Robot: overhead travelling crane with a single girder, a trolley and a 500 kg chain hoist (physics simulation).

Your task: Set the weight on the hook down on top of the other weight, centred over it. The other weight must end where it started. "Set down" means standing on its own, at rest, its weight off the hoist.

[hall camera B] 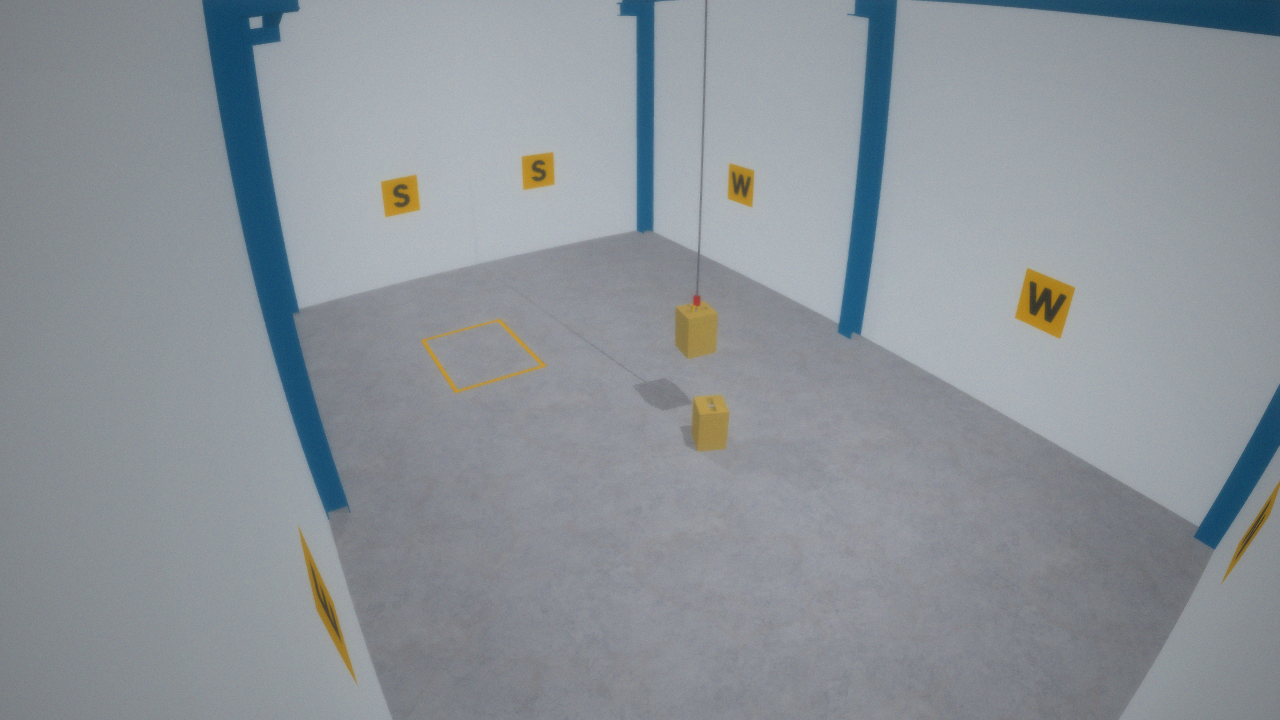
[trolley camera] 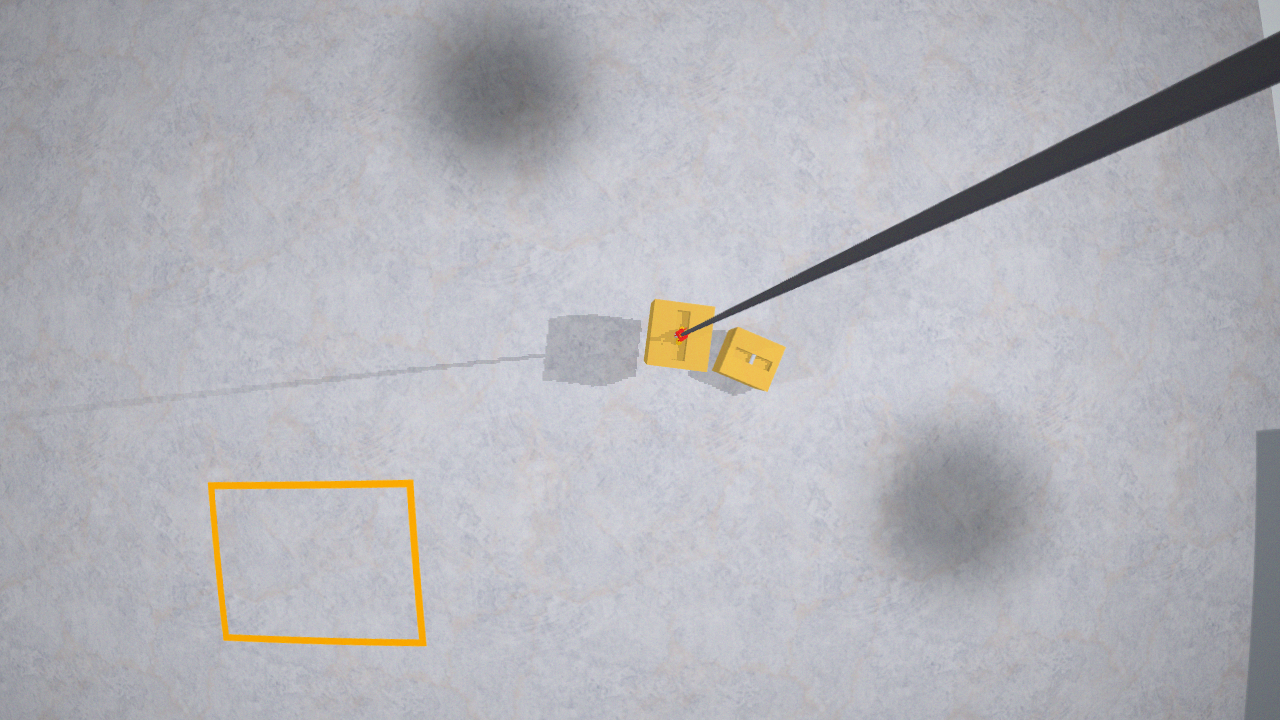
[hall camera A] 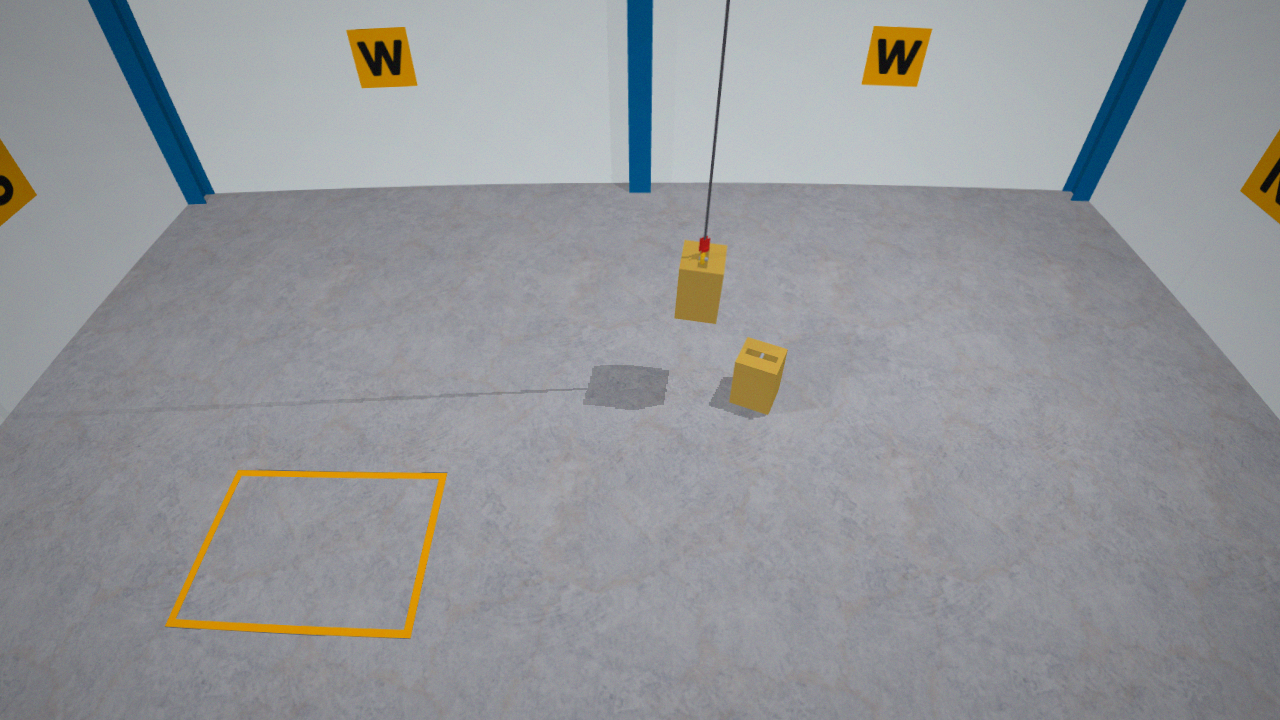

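The yellow weight on the hook (hall camera A: 699, 297) (hall camera B: 695, 334) (trolley camera: 698, 353) hangs upright in the air, its shadow on the floor apart from it. My gripper, the red hook (hall camera A: 704, 247) (hall camera B: 696, 301) (trolley camera: 680, 334), holds it at the middle of its top. The other yellow weight (hall camera A: 755, 388) (hall camera B: 710, 431) (trolley camera: 760, 377) stands upright on the floor, with a slot in its top. In the trolley view the hanging weight is up and left of it, beside it and not over it, and is turned differently. The two look apart in all three views.
An orange square outline (hall camera A: 340, 473) (hall camera B: 461, 329) (trolley camera: 313, 484) is marked on the floor, to the left of the weights in all three views. Blue columns (hall camera A: 639, 98) (hall camera B: 866, 179) stand along the walls. The dark chain runs up from the hook.
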